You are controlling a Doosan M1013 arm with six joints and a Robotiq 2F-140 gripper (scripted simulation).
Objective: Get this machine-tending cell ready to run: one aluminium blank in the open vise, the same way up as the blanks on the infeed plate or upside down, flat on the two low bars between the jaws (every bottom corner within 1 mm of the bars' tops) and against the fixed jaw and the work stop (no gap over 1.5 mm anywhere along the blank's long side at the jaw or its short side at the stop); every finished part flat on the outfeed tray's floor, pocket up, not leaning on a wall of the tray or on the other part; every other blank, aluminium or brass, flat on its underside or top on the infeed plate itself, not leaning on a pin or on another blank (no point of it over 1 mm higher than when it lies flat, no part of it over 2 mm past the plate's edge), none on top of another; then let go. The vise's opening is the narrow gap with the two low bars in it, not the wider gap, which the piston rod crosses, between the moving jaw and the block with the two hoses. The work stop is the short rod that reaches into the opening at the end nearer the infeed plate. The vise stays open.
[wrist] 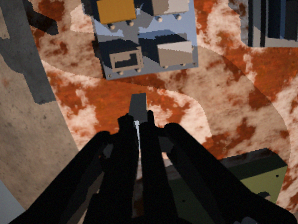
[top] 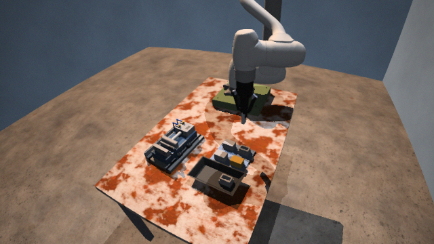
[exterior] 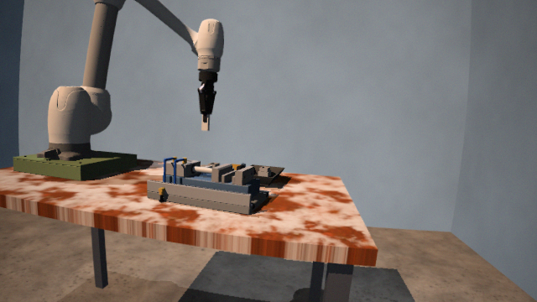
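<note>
Right now my hand is 120 mm short of the brass blank, 20 mm to the right of it and 180 mm above it. From my hand the other things lie so: infeed plate: 80 mm ahead, 20 mm to the right, 210 mm below; aluminium blank: 120 mm ahead, 70 mm to the right, 180 mm below; piston rod: 140 mm ahead, 330 mm to the right, 130 mm below.
</note>
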